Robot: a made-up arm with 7 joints. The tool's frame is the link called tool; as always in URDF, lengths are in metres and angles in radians.
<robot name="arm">
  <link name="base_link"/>
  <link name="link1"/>
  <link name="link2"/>
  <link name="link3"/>
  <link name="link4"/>
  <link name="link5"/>
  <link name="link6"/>
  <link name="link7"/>
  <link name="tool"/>
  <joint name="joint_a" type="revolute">
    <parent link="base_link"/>
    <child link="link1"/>
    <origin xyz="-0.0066 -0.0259 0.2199"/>
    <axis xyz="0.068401 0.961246 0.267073"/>
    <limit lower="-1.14" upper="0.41"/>
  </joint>
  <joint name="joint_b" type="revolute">
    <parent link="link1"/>
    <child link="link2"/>
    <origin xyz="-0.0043 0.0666 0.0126"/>
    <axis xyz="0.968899 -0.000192 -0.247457"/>
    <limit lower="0" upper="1.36"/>
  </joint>
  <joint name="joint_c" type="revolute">
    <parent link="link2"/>
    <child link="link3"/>
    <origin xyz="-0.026 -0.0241 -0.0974"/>
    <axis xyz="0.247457 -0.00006 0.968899"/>
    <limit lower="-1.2" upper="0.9"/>
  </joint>
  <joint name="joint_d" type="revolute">
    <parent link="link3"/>
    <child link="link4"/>
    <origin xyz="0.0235 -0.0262 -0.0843"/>
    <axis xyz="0.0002 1 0.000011"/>
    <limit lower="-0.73" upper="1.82"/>
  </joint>
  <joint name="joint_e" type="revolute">
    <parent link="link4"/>
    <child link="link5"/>
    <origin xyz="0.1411 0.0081 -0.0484"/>
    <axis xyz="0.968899 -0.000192 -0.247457"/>
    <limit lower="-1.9" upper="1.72"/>
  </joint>
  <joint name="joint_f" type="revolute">
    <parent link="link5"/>
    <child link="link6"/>
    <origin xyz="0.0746 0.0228 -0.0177"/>
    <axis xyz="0.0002 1 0.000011"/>
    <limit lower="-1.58" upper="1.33"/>
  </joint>
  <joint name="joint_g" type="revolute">
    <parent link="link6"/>
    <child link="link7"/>
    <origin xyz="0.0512 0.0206 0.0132"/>
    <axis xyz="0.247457 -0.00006 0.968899"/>
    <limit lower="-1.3" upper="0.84"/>
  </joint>
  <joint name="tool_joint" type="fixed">
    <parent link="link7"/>
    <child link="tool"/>
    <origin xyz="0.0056 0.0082 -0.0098" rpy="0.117 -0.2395 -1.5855"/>
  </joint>
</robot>
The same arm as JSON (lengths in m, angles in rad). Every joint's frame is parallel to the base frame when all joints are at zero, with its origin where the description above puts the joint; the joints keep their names.
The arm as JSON. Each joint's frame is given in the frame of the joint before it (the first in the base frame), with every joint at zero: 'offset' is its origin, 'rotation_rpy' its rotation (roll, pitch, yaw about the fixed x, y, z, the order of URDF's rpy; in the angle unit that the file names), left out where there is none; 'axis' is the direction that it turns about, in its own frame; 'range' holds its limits. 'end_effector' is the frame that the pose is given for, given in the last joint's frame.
{
  "length_unit": "m",
  "angle_unit": "rad",
  "chain": [
    {
      "id": "joint_a",
      "offset": [
        -0.0066,
        -0.0259,
        0.2199
      ],
      "axis": [
        0.068403,
        0.961235,
        0.26711
      ],
      "range": [
        -1.14,
        0.41
      ]
    },
    {
      "id": "joint_b",
      "offset": [
        -0.0043,
        0.0666,
        0.0126
      ],
      "axis": [
        0.968889,
        -0.0002,
        -0.247497
      ],
      "range": [
        0.0,
        1.36
      ]
    },
    {
      "id": "joint_c",
      "offset": [
        -0.026,
        -0.0241,
        -0.0974
      ],
      "axis": [
        0.247497,
        -0.0001,
        0.968889
      ],
      "range": [
        -1.2,
        0.9
      ]
    },
    {
      "id": "joint_d",
      "offset": [
        0.0235,
        -0.0262,
        -0.0843
      ],
      "axis": [
        0.0002,
        1.0,
        0.0
      ],
      "range": [
        -0.73,
        1.82
      ]
    },
    {
      "id": "joint_e",
      "offset": [
        0.1411,
        0.0081,
        -0.0484
      ],
      "axis": [
        0.968889,
        -0.0002,
        -0.247497
      ],
      "range": [
        -1.9,
        1.72
      ]
    },
    {
      "id": "joint_f",
      "offset": [
        0.0746,
        0.0228,
        -0.0177
      ],
      "axis": [
        0.0002,
        1.0,
        0.0
      ],
      "range": [
        -1.58,
        1.33
      ]
    },
    {
      "id": "joint_g",
      "offset": [
        0.0512,
        0.0206,
        0.0132
      ],
      "axis": [
        0.247497,
        -0.0001,
        0.968889
      ],
      "range": [
        -1.3,
        0.84
      ]
    }
  ],
  "end_effector": {
    "offset": [
      0.0056,
      0.0082,
      -0.0098
    ],
    "rotation_rpy": [
      0.117,
      -0.2395,
      -1.5855
    ]
  }
}

